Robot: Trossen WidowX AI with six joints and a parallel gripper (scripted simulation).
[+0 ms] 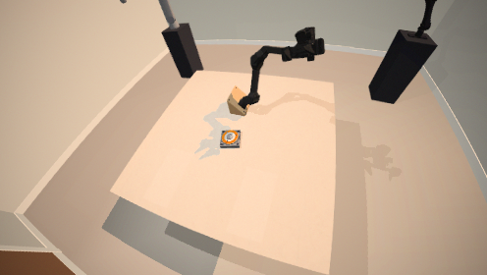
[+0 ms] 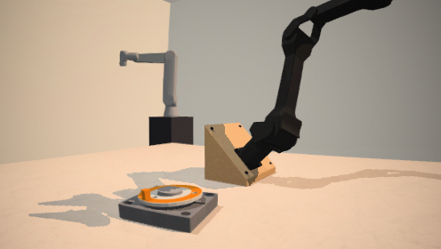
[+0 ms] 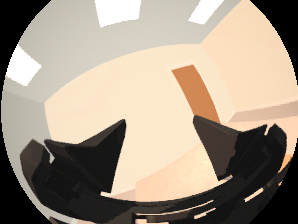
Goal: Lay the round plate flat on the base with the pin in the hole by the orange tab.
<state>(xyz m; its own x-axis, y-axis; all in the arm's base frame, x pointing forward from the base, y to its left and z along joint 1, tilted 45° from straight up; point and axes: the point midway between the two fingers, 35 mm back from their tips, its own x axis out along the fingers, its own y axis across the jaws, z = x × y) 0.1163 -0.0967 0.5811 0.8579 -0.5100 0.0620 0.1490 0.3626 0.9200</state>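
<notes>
My gripper tip is 140 mm short of the dark grey square base, 320 mm to the left of it and 520 mm above it.
</notes>
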